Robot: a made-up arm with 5 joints.
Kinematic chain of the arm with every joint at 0, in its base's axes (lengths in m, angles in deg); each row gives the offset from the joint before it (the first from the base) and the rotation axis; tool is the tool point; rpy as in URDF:
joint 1: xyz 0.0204 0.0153 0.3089 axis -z
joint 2: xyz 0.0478 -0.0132 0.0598 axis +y
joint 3: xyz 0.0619 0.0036 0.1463 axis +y
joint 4: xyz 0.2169 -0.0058 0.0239 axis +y
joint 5: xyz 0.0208 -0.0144 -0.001 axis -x
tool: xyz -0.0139 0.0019 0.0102 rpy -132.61 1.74 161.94
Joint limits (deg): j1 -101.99..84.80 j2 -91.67..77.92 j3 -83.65..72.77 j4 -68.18..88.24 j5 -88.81..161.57
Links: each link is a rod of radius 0.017 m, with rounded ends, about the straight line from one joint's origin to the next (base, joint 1, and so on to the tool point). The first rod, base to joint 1, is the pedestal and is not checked.
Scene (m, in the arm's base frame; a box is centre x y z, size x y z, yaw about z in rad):
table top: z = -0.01
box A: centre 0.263 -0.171 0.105 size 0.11 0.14 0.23 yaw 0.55
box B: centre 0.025 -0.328 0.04 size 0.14 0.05 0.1 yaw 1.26
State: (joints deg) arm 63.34 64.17 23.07 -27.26 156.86
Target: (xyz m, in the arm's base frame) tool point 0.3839 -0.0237 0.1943
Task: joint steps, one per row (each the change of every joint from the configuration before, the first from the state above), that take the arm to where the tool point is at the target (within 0.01 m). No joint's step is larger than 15 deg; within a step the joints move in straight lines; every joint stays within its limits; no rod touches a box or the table.
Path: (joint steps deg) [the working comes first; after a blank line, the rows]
Joints at the target: 1.83 69.97 -18.91 -33.37 155.93
Straight joint move there: touches box A.

1: -1.13 -1.71 -12.93 -6.18 -2.82
2: -1.12 -1.71 -12.94 -6.18 -2.82
3: -1.13 -1.71 -12.93 -6.19 -2.82
4: -1.12 -1.70 -12.93 -6.18 -2.82
5: -1.13 -1.71 -12.94 -6.18 -2.83
6: -13.97 3.58 5.68 6.20 3.30
7: -13.97 3.59 5.67 6.20 3.29
8: -13.97 3.58 5.67 6.20 3.30
9: -13.97 3.59 5.67 6.20 3.29

